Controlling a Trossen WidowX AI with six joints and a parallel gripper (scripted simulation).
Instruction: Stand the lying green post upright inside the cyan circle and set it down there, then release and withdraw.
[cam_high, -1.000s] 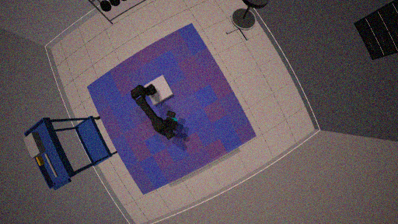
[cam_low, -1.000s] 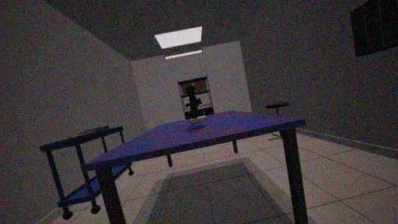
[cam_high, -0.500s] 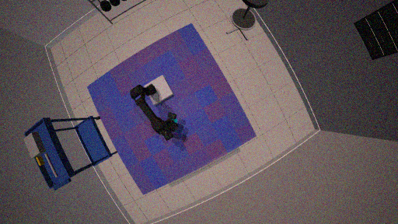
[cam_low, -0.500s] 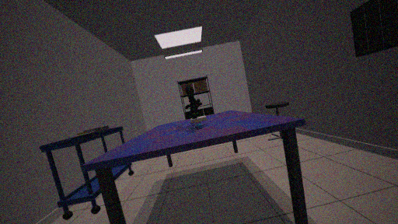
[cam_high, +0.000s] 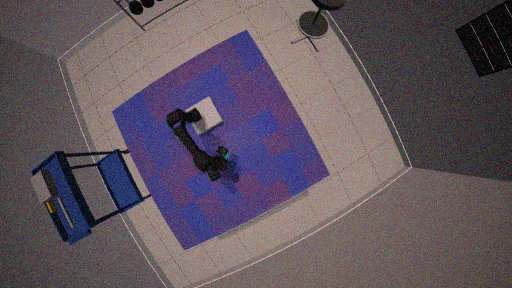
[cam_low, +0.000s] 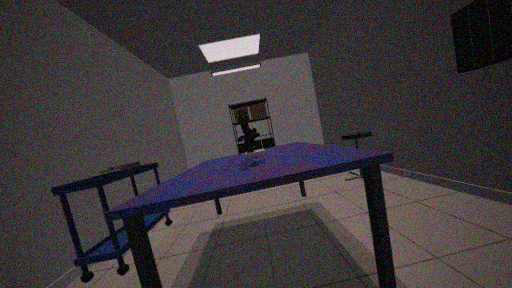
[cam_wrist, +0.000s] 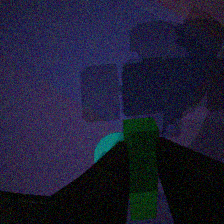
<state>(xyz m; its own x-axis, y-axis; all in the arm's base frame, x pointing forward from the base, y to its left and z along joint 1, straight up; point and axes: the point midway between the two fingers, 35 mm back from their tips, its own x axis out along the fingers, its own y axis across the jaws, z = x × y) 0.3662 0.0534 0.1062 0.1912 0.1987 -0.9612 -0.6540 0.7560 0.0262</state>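
Now: gripper tip 40 mm past the cyan circle, 10 mm to the left of it and 110 mm above it. Round my gripper tip: green post (10 mm behind, 10 mm to the right, 10 mm below).
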